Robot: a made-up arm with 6 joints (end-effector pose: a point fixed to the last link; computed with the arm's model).
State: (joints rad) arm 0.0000 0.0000 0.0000 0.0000 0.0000 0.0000
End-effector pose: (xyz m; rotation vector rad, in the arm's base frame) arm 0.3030 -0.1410 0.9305 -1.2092 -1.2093 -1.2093
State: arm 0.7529 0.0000 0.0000 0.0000 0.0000 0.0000
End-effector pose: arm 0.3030 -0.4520 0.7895 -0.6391 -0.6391 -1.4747
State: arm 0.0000 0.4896 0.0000 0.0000 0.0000 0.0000
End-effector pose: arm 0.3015 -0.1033 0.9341 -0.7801 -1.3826 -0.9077
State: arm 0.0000 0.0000 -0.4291 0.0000 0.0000 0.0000
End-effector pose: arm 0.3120 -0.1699 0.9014 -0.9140 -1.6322 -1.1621
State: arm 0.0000 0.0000 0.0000 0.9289 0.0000 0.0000
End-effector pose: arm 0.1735 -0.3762 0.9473 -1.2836 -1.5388 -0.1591
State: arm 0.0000 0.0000 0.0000 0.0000 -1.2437 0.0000
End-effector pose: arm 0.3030 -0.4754 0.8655 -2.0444 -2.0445 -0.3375
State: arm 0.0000 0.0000 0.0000 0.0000 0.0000 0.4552
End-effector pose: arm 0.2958 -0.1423 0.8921 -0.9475 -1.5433 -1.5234
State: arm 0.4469 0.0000 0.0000 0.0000 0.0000 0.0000
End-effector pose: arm 0.3030 -0.3392 0.8750 -0.8740 -0.8741 -1.3882
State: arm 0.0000 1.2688 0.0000 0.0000 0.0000 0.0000
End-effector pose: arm 0.2647 -0.0575 0.9435 -0.0950 -1.5118 -0.3951
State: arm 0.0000 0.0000 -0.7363 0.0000 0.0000 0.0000
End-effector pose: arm 0.3283 -0.1897 0.8854 -0.6720 -1.9120 -1.1002
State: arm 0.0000 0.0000 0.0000 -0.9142 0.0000 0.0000
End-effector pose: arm 0.5043 -0.0578 1.0816 -0.9223 -0.6504 -2.1215
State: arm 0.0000 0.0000 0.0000 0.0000 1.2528 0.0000
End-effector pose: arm 0.3030 -0.0964 1.2703 -0.2495 -0.2496 -1.5564
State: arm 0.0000 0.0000 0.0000 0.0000 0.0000 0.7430
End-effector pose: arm 0.3004 -0.1431 0.8677 -0.7431 -1.7433 -1.7099
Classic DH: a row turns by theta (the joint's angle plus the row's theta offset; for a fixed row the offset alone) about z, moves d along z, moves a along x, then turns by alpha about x. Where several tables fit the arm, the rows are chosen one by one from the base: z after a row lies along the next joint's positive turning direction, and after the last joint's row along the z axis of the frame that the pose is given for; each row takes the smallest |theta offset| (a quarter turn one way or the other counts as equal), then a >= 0, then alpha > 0; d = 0 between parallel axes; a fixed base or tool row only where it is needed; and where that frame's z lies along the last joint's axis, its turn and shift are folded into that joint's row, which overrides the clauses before.
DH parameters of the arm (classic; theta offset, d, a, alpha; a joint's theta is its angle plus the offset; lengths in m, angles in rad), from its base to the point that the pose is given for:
base (fixed): -1.5708 0.4667 0.1182 -1.5708
joint 1: 0.0914 0.1612 -0.0355 1.4328
joint 2: 1.0879 0.5546 0.1643 -2.2951
joint 3: -1.1083 -0.1885 0.0701 1.8587
joint 4: -1.4764 -0.0438 0.0125 -2.2786
joint 5: -1.0433 -0.0334 -0.2284 -1.5719
joint 6: -1.5379 0.9007 -0.078 -3.1082
tool (fixed): -1.5379 1.1203 0 0

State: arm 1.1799 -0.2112 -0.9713 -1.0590 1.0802 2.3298
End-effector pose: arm 0.1961 -0.9152 0.8844 -0.1980 -1.4666 1.2595
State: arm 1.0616 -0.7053 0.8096 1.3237 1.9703 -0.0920
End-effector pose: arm 0.4308 -0.9699 0.6634 0.1666 1.8588 -0.6273
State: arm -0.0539 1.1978 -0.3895 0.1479 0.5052 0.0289
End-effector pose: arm 0.2244 -0.0933 0.9934 0.2716 -1.3010 -0.2629
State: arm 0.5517 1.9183 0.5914 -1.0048 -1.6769 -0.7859
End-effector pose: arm 0.3594 -0.2234 0.8772 -1.3875 -1.5987 -0.3303
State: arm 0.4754 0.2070 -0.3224 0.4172 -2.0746 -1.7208
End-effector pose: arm 0.6166 -0.7704 0.8925 2.6343 0.4701 0.6819
